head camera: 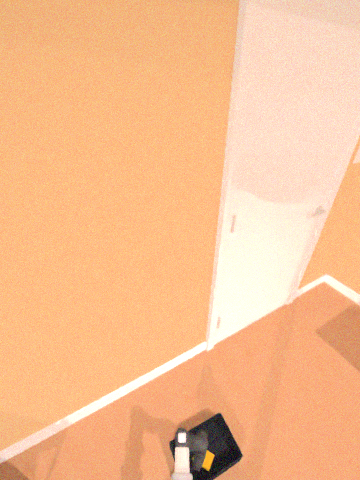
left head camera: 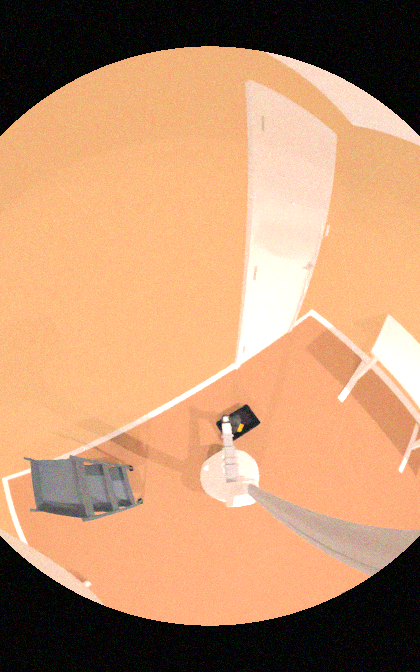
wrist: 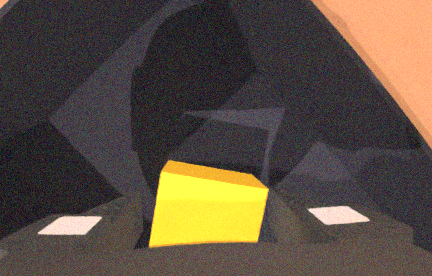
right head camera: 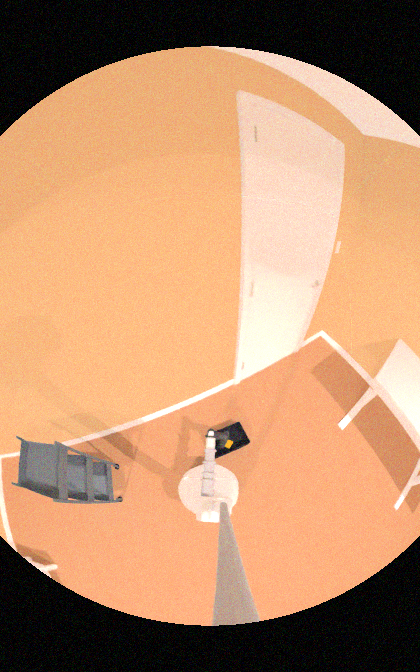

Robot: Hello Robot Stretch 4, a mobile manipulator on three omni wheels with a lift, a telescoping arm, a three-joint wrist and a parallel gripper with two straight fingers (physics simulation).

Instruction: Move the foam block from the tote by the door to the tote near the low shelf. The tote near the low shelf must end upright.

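Frame: origin at the robot's base, x back, y up, z left, level; centimetres.
Seen in the pictures: gripper, fingertip midpoint: [wrist: 205, 208].
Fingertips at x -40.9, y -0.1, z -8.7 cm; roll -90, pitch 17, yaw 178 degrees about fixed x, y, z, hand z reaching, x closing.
Note:
Pixels of each thing's middle, then the offset from my fingertips to it. Level surfaces: height alone.
- yellow foam block at the middle of its body: [wrist: 200, 240] [head camera: 203, 457] [right head camera: 225, 442] dx +1.0, dy -0.1, dz -1.9 cm
- dark tote at the middle of its body: [wrist: 235, 261] [head camera: 205, 451] [right head camera: 226, 439] dx -0.7, dy +2.4, dz -2.8 cm
- white table at its surface level: dy +69.3 cm
A yellow foam block [wrist: 208, 208] [head camera: 208, 459] [left head camera: 240, 427] [right head camera: 228, 443] lies inside the dark tote [wrist: 316, 88] [head camera: 227, 437] [left head camera: 248, 416] [right head camera: 236, 431], which stands on the floor near the white door [head camera: 279, 171]. My gripper [wrist: 207, 220] [head camera: 198, 450] is open and lowered into the tote. In the wrist view the block sits between the two spread fingers, a finger on either side; I cannot tell whether they touch it. No second tote shows in any view.
A grey low shelf [left head camera: 52, 482] [right head camera: 37, 467] stands by the wall to the left. A white table [left head camera: 400, 350] [right head camera: 405, 370] stands at the right wall. My round base [left head camera: 215, 475] sits just behind the tote. A white skirting board [head camera: 129, 390] runs along the wall.

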